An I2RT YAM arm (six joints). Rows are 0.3 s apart.
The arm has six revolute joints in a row. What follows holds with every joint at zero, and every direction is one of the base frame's. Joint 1 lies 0.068 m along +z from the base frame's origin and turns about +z. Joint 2 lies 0.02 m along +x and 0.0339 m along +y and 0.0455 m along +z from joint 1 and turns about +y. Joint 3 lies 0.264 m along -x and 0.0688 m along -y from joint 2 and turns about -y. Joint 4 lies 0.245 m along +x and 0.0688 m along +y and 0.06 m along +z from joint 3 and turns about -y. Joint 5 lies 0.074 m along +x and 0.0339 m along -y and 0.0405 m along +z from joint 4 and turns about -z. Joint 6 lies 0.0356 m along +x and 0.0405 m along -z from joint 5 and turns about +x. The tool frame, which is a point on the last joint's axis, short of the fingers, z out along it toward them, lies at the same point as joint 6; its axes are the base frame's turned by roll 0, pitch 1.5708 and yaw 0 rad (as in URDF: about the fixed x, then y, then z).
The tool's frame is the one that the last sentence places.
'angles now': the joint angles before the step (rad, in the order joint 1, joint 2, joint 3, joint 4, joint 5, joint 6). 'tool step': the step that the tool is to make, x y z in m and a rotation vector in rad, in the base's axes. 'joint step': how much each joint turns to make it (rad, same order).
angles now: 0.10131 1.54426 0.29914 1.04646 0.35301 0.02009
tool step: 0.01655 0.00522 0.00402 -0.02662 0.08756 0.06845
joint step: 0.00595 0.00179 0.08811 -0.16556 -0.05663 -0.03335
